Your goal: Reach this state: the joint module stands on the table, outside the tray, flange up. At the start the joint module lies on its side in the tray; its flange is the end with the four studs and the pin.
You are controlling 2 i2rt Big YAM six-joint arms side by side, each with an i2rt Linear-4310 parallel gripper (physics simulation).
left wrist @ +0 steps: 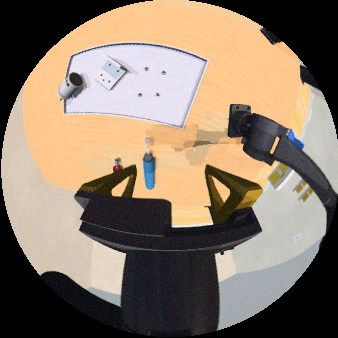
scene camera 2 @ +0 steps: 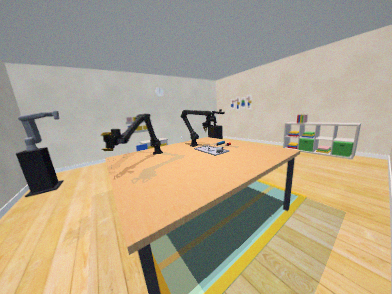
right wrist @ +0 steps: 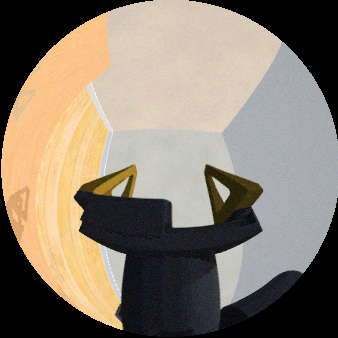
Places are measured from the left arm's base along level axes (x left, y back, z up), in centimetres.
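Pixels of known places: left gripper, between the fingertips: (left wrist: 170,167) (scene camera 2: 208,132); right gripper, between the fingertips: (scene camera 2: 101,142) (right wrist: 170,167); left arm's base, origin of its link: (left wrist: 237,120) (scene camera 2: 194,145); right arm's base, origin of its link: (scene camera 2: 158,153).
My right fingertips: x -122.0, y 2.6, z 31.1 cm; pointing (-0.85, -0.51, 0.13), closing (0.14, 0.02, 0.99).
For each thing: its top centre in the pictures, then the offset to it from my right fingertips. "spot": a spot on its surface instead. Level surfaces: height alone.
- joint module, centre of its top: (left wrist: 60,88) (scene camera 2: 220,146) dy -52.0, dx +97.4, dz -24.4 cm
- tray, a spot on its surface: (scene camera 2: 205,149) spot: dy -30.1, dx +103.2, dz -30.5 cm
- blue-handled tool, a spot on its surface: (left wrist: 149,172) spot: dy -37.2, dx +134.8, dz -27.1 cm
- small red item, centre of its top: (left wrist: 115,171) (scene camera 2: 227,143) dy -50.4, dx +131.7, dz -27.7 cm
- table, height of its surface: dz -31.1 cm
The joint module (left wrist: 71,86) (scene camera 2: 220,149), a grey cylinder, lies on its side at the tray's left end in the left wrist view. Its dark round end faces the upper right there; its other end is at the tray's left wall, where the studs are too small to make out surely. The tray (left wrist: 175,85) (scene camera 2: 204,149) is pale and shallow. My left gripper (left wrist: 170,167) (scene camera 2: 205,129) is open and empty, above the table and apart from the module. My right gripper (right wrist: 170,167) (scene camera 2: 106,141) is open and empty, far from the tray at the picture's left.
An angled bracket (left wrist: 111,75) and several small nuts lie in the tray. A blue-handled tool (left wrist: 149,172) (scene camera 2: 220,143) and a small red item (left wrist: 117,167) (scene camera 2: 229,144) lie on the table (scene camera 2: 200,175) beside the tray. The right arm's base (left wrist: 240,120) stands near the tray.
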